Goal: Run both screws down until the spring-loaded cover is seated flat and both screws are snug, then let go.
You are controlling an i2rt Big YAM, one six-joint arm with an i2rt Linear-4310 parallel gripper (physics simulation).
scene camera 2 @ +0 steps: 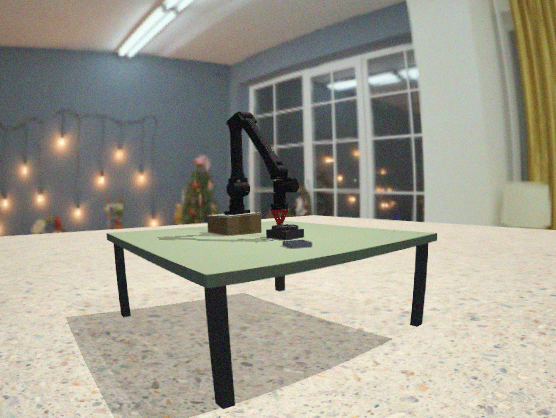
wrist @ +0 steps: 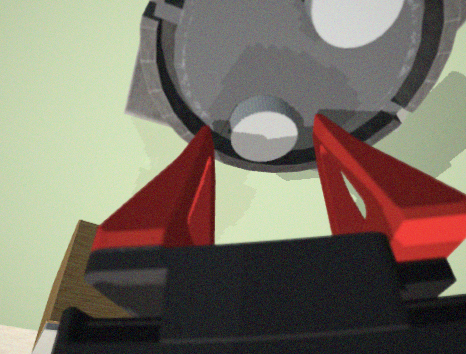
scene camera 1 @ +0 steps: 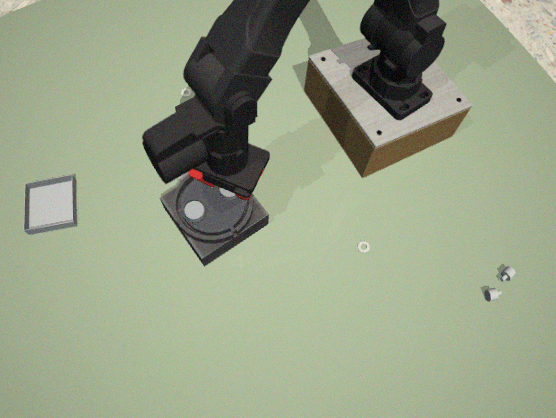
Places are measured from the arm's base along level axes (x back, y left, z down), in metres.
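Pixels of known places: gripper, fingertip midpoint: (scene camera 2: 280, 224) (wrist: 262, 130) (scene camera 1: 229, 190); arm's base at its link origin: (scene camera 2: 237, 213) (scene camera 1: 391, 87).
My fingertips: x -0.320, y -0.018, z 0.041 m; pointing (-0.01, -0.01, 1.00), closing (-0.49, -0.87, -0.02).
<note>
Ahead of a thing's pixels: the offset from my fingertips to its middle. "spot": to the spot under its first point.
The dark round cover @[dz +0.017, dx -0.032, dy -0.001 m] (scene camera 1: 216, 218) (wrist: 215, 65) sits inside the ring of the square base block @[dz +0.031, dx -0.032, dy -0.001 m] (scene camera 1: 235, 243) (scene camera 2: 285, 234) (wrist: 142, 100). One pale-topped screw @[dz +0.012, dx +0.000, dy +0.000 m] (scene camera 1: 228, 192) (wrist: 264, 139) stands near the cover's edge. The other screw @[dz +0.011, dx -0.064, dy -0.001 m] (scene camera 1: 194, 210) (wrist: 357, 20) stands across the cover. My gripper (scene camera 1: 221, 187) (scene camera 2: 280, 223) (wrist: 262, 130) is open, its red fingertips on either side of the first screw, with a visible gap on each side. In scene camera 1 the hand partly hides that screw. Whether the cover is flat or the screws are snug I cannot tell.
A shallow grey tray @[dz +0.049, dx -0.255, dy -0.185 m] (scene camera 1: 75, 202) (scene camera 2: 297, 244) lies beyond the block. The arm stands on a wooden box (scene camera 1: 420, 135) (scene camera 2: 234, 225) (wrist: 75, 280). A small white ring @[dz +0.058, dx +0.130, dy +0.187 m] (scene camera 1: 359, 247) and two loose knobbed parts @[spot: dz +0.040, dx +0.292, dy +0.379 m] (scene camera 1: 508, 273) @[spot: dz +0.039, dx +0.242, dy +0.385 m] (scene camera 1: 492, 294) lie on the table's other side. Another ring @[dz +0.058, dx +0.065, dy -0.245 m] (scene camera 1: 183, 93) lies near the arm.
</note>
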